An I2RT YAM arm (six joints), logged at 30 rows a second.
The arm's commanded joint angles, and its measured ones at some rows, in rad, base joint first. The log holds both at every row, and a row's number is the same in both.
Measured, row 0:
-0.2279, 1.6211, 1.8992, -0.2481, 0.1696, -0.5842
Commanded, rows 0 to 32:
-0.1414, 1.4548, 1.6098, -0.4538, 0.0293, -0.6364
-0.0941, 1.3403, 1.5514, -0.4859, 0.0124, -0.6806
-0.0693, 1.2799, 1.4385, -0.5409, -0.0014, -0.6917
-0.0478, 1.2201, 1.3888, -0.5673, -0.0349, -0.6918
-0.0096, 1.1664, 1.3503, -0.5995, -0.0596, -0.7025
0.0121, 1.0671, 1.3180, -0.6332, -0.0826, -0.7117
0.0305, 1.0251, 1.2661, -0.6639, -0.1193, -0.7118
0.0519, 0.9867, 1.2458, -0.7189, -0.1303, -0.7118
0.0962, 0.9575, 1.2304, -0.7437, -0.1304, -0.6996
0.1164, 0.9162, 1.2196, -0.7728, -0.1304, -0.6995
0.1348, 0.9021, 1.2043, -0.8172, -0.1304, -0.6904
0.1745, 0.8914, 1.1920, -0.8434, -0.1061, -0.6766
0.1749, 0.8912, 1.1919, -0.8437, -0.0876, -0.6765
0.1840, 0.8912, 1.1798, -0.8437, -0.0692, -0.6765
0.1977, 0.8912, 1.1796, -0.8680, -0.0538, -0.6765
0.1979, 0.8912, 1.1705, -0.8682, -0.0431, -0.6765
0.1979, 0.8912, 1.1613, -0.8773, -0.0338, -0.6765
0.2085, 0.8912, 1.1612, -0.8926, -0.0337, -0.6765
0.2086, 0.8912, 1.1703, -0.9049, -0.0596, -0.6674
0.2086, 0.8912, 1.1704, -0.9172, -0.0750, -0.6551
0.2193, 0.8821, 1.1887, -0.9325, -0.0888, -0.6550
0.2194, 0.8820, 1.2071, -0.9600, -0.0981, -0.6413
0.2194, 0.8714, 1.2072, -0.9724, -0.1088, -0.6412
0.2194, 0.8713, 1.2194, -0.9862, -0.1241, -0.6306
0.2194, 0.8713, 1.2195, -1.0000, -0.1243, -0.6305
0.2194, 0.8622, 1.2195, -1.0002, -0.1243, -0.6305
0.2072, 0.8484, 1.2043, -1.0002, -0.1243, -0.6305
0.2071, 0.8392, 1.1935, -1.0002, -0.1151, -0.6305
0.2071, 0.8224, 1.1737, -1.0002, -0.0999, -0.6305
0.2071, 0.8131, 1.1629, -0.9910, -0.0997, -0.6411
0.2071, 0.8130, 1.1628, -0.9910, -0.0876, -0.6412
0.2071, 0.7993, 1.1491, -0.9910, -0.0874, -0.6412
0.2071, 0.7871, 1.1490, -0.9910, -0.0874, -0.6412
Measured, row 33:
0.2111, 0.8177, 1.1591, -0.9878, -0.0994, -0.6559
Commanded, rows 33 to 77:
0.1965, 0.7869, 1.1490, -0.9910, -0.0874, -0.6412
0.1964, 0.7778, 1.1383, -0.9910, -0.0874, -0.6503
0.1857, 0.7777, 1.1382, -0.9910, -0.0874, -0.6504
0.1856, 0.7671, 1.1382, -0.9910, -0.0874, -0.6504
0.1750, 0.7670, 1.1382, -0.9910, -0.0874, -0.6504
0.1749, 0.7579, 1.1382, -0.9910, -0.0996, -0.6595
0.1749, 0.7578, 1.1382, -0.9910, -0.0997, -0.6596
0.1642, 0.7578, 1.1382, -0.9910, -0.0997, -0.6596
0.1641, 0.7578, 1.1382, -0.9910, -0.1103, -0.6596
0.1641, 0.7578, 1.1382, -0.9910, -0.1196, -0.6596
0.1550, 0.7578, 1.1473, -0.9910, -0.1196, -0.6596
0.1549, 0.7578, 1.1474, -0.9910, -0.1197, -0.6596
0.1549, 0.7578, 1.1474, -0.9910, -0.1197, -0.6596
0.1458, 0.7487, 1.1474, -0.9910, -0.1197, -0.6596
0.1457, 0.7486, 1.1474, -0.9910, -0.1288, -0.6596
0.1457, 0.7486, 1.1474, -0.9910, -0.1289, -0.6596
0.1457, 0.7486, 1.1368, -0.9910, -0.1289, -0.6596
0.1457, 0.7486, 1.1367, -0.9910, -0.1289, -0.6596
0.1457, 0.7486, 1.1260, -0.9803, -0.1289, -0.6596
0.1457, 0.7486, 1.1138, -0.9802, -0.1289, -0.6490
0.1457, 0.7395, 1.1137, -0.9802, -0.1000, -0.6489
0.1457, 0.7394, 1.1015, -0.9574, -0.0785, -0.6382
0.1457, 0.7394, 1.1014, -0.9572, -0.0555, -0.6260
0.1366, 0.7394, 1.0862, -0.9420, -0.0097, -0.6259
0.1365, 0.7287, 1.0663, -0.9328, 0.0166, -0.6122
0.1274, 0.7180, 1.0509, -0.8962, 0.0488, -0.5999
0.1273, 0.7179, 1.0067, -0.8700, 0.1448, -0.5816
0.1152, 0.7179, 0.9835, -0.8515, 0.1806, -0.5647
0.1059, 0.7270, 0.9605, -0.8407, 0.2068, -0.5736
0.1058, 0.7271, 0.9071, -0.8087, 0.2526, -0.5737
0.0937, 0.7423, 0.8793, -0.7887, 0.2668, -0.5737
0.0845, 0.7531, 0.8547, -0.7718, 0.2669, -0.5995
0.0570, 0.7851, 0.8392, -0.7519, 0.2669, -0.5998
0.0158, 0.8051, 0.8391, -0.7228, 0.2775, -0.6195
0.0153, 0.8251, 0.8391, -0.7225, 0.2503, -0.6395
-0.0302, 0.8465, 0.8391, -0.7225, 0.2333, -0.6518
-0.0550, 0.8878, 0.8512, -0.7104, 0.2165, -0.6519
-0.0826, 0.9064, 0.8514, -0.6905, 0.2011, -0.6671
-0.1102, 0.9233, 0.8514, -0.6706, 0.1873, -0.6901
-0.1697, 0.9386, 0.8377, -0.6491, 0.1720, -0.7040
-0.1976, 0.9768, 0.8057, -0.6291, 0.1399, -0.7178
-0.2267, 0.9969, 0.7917, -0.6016, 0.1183, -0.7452
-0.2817, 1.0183, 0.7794, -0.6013, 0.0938, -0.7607
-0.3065, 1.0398, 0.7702, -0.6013, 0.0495, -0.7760
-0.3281, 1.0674, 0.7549, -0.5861, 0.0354, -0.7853
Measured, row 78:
-0.2703, 1.0203, 0.7891, -0.6483, 0.1200, -0.7177
